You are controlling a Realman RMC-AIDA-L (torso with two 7-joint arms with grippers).
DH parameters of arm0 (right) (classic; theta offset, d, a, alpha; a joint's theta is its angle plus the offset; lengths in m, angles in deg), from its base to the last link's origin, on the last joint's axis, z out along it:
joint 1: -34.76 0.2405 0 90
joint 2: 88.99 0 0 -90
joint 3: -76.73 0.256 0 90
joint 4: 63.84 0 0 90
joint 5: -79.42 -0.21 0 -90
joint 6: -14.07 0 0 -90
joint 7: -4.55 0.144 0 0
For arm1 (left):
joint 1: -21.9 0.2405 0 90
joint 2: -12.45 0 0 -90
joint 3: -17.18 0.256 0 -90
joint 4: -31.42 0 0 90
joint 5: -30.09 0.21 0 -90
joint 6: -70.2 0 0 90
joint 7: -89.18 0.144 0 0
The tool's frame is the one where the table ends.
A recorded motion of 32 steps. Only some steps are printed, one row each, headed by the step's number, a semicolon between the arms.
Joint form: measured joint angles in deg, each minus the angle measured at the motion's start. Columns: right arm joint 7, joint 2, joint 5, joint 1, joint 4, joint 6, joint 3; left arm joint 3, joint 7, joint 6, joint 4, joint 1, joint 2, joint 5.
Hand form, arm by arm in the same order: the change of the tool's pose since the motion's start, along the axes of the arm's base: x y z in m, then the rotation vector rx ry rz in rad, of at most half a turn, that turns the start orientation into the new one. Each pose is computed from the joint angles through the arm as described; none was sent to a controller.
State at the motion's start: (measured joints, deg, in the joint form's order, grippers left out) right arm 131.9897 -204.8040 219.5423 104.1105 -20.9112 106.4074 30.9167; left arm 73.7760 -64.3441 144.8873 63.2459 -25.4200 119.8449 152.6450
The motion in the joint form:
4: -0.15 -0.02 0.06 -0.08 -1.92 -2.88 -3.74; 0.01 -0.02 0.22 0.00 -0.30 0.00 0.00
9: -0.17 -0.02 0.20 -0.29 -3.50 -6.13 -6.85; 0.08 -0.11 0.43 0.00 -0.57 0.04 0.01
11: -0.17 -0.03 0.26 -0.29 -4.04 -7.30 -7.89; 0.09 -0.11 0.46 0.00 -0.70 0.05 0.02
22: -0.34 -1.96 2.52 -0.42 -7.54 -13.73 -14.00; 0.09 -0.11 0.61 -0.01 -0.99 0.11 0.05
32: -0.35 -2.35 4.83 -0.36 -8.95 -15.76 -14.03; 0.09 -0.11 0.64 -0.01 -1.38 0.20 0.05
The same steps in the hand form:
4: 0.0055 0.0010 -0.0112 0.0037 -0.0504 0.0091; 0.0024 0.0007 -0.0002 -0.0038 -0.0011 -0.0053
9: 0.0117 0.0038 -0.0199 0.0230 -0.0921 0.0143; 0.0046 0.0010 -0.0008 -0.0086 -0.0020 -0.0091
11: 0.0134 0.0049 -0.0227 0.0308 -0.1061 0.0175; 0.0056 0.0014 -0.0009 -0.0094 -0.0019 -0.0115
22: 0.0282 0.0016 -0.0526 0.0410 -0.2119 0.0436; 0.0079 0.0020 -0.0015 -0.0130 -0.0028 -0.0166
32: 0.0364 0.0033 -0.0572 0.0580 -0.2484 0.0391; 0.0110 0.0031 -0.0023 -0.0146 -0.0040 -0.0235

